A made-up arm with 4 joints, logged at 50 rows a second.
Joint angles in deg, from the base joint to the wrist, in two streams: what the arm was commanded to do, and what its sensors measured. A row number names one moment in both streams.
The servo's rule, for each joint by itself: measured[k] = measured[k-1] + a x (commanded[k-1-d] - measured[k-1]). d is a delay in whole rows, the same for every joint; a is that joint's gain. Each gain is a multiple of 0.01, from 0.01 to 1. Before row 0 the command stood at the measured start. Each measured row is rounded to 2 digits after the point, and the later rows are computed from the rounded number. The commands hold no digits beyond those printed.
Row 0, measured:
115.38, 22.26, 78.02, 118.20
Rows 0 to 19, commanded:
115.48, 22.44, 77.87, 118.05
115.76, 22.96, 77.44, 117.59
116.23, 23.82, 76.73, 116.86
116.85, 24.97, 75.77, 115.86
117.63, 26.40, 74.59, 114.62
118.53, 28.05, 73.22, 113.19
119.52, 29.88, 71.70, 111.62
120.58, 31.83, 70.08, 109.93
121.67, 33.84, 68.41, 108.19
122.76, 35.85, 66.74, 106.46
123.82, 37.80, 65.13, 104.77
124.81, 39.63, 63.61, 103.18
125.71, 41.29, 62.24, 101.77
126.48, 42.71, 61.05, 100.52
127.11, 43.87, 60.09, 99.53
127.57, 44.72, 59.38, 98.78
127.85, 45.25, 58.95, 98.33
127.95, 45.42, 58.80, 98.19
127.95, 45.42, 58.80, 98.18
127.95, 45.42, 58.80, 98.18
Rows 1 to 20, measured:
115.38, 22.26, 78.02, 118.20
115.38, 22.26, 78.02, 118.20
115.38, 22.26, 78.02, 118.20
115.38, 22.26, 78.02, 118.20
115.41, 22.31, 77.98, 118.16
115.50, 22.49, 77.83, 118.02
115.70, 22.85, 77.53, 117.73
116.01, 23.42, 77.05, 117.26
116.45, 24.22, 76.39, 116.60
117.01, 25.25, 75.53, 115.75
117.69, 26.50, 74.50, 114.72
118.47, 27.94, 73.31, 113.52
119.33, 29.53, 71.99, 112.19
120.26, 31.24, 70.57, 110.76
121.22, 33.01, 69.10, 109.26
122.19, 34.80, 67.62, 107.74
123.14, 36.55, 66.17, 106.25
124.04, 38.21, 64.79, 104.82
124.87, 39.74, 63.52, 103.50
125.60, 41.08, 62.40, 102.32
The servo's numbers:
d 4
a 0.27 0.27 0.27 0.25

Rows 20 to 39, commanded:
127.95, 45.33, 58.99, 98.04
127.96, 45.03, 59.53, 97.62
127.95, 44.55, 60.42, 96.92
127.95, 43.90, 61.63, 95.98
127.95, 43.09, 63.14, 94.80
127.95, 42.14, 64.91, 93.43
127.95, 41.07, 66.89, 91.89
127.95, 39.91, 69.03, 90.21
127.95, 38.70, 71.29, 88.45
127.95, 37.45, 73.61, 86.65
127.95, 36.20, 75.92, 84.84
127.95, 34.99, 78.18, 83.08
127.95, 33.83, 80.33, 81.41
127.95, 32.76, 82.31, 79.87
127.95, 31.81, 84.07, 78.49
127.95, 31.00, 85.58, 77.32
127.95, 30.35, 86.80, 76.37
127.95, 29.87, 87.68, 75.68
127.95, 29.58, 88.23, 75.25
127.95, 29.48, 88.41, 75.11
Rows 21 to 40, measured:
126.21, 42.21, 61.47, 101.32
126.68, 43.08, 60.75, 100.54
127.02, 43.71, 60.22, 99.95
127.27, 44.17, 59.84, 99.51
127.45, 44.48, 59.61, 99.14
127.59, 44.63, 59.59, 98.76
127.69, 44.61, 59.81, 98.30
127.76, 44.42, 60.30, 97.72
127.81, 44.06, 61.07, 96.99
127.85, 43.54, 62.11, 96.10
127.88, 42.87, 63.40, 95.05
127.90, 42.07, 64.92, 93.84
127.91, 41.16, 66.64, 92.49
127.92, 40.16, 68.52, 91.03
127.93, 39.09, 70.52, 89.48
127.94, 37.98, 72.59, 87.88
127.94, 36.86, 74.68, 86.26
127.94, 35.75, 76.74, 84.66
127.94, 34.69, 78.72, 83.12
127.94, 33.69, 80.57, 81.67

